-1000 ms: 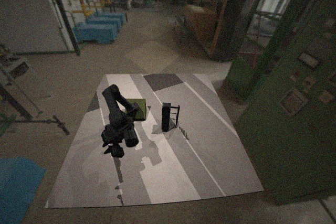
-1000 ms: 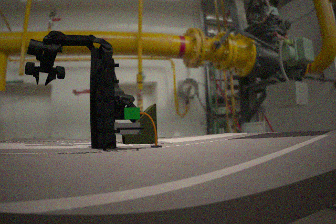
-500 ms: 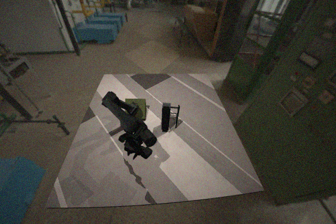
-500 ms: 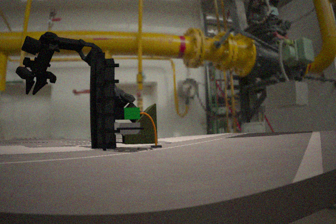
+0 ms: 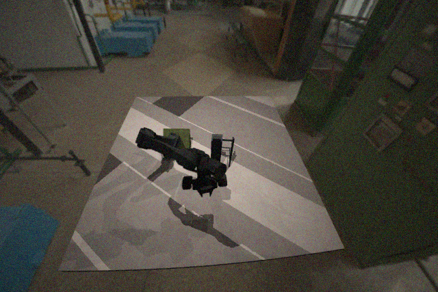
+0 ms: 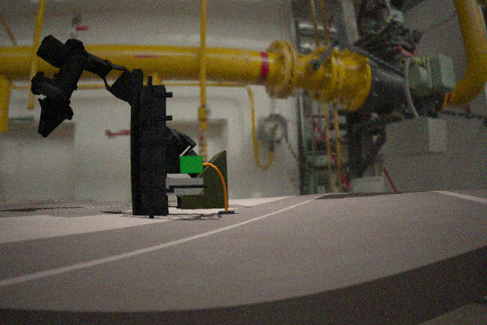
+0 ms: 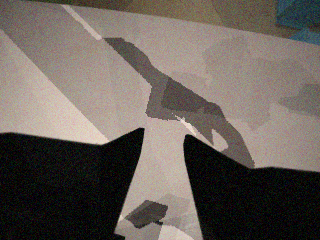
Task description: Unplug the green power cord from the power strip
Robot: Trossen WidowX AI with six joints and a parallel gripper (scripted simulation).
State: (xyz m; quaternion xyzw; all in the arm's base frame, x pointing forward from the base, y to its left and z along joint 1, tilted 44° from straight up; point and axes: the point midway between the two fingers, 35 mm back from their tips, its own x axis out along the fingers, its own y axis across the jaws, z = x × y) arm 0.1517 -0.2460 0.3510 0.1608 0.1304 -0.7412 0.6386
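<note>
Now: the green plug 320 mm to the left of my gripper tip, 120 mm ahead of it and 60 mm below it.
</note>
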